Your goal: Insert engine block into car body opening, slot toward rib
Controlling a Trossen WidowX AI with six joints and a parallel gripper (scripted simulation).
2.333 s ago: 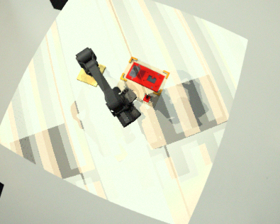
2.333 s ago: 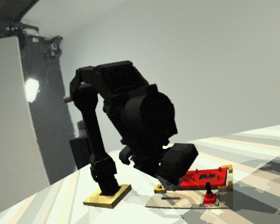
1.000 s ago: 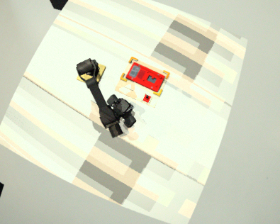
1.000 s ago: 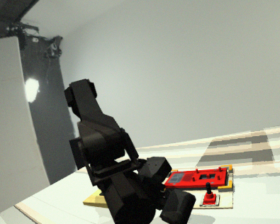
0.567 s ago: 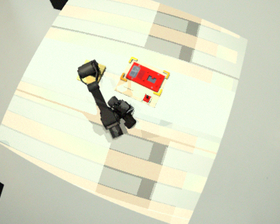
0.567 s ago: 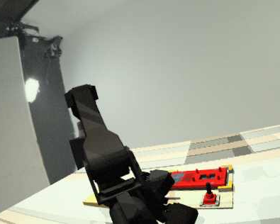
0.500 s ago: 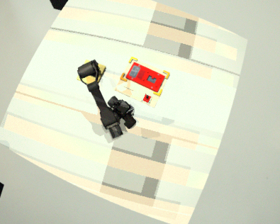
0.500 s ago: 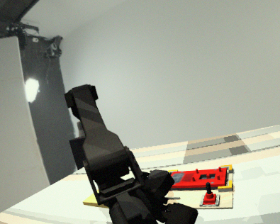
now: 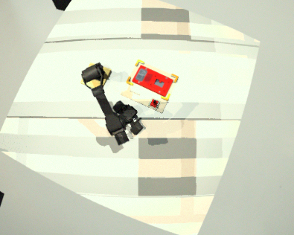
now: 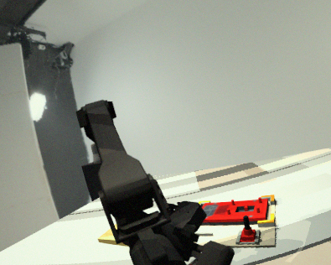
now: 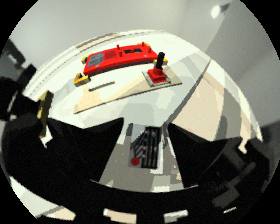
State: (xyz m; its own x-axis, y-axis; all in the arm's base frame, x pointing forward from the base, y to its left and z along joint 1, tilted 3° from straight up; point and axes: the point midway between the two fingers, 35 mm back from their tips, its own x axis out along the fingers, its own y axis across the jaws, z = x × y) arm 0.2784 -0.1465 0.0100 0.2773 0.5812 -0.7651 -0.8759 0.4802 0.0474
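Now: the engine block 10 mm behind my gripper tip and 20 mm to the right of it. Also, from my gripper tip: black upright post 70 mm ahead, 90 mm to the left, 20 mm above.
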